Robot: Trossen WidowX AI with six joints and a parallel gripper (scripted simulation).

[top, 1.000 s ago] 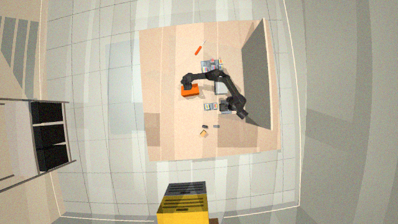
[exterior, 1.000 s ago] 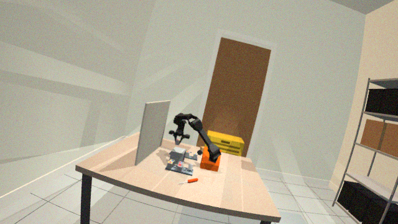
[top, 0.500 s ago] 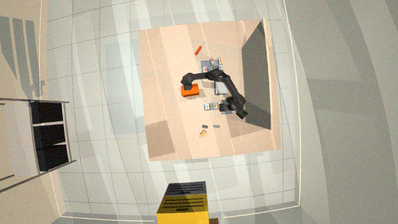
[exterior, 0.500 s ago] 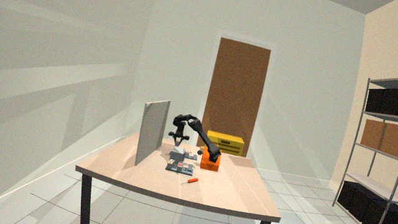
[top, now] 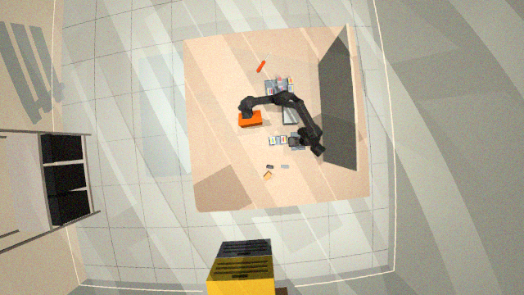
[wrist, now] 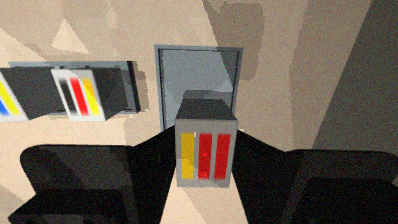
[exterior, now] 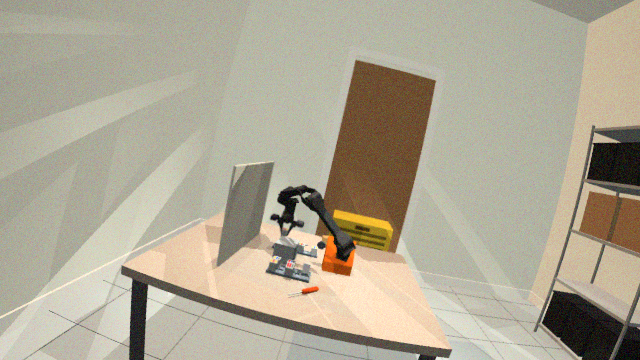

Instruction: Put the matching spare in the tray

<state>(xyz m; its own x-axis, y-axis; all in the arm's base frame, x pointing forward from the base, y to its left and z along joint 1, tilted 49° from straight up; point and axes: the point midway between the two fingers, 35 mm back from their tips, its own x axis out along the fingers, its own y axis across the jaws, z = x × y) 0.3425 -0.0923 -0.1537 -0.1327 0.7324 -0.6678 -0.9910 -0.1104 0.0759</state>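
My gripper tip is 70 mm above the shallow grey tray. The rest, counted from my gripper tip: grey spare: 20 mm above; then holder: 150 mm behind, 70 mm below, 10 mm to the left; then tall grey panel: 200 mm to the left, 180 mm ahead, 150 mm above.
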